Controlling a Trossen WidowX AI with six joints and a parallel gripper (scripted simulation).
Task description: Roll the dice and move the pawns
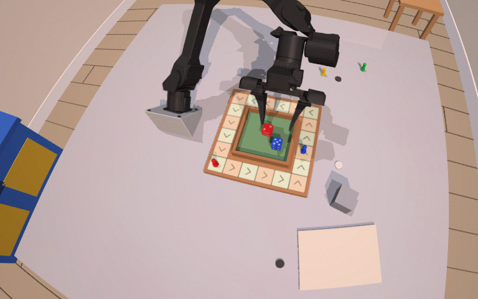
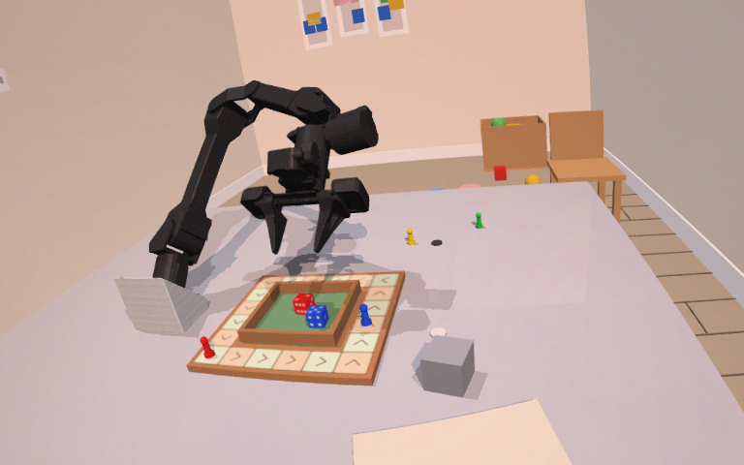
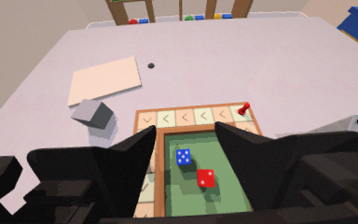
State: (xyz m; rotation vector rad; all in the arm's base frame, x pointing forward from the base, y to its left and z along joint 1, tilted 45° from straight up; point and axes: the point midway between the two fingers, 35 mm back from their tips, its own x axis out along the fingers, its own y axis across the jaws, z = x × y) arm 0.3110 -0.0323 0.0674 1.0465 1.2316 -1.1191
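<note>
Right now my gripper tip is 130 mm past the red pawn, 100 mm to the left of it and 110 mm above it. Also, from my gripper tip: blue pawn 80 mm ahead, 30 mm to the left, 110 mm below; then pale sheet 260 mm ahead, 210 mm to the right, 140 mm below; then white disc 180 mm ahead, 30 mm to the left, 140 mm below.
</note>
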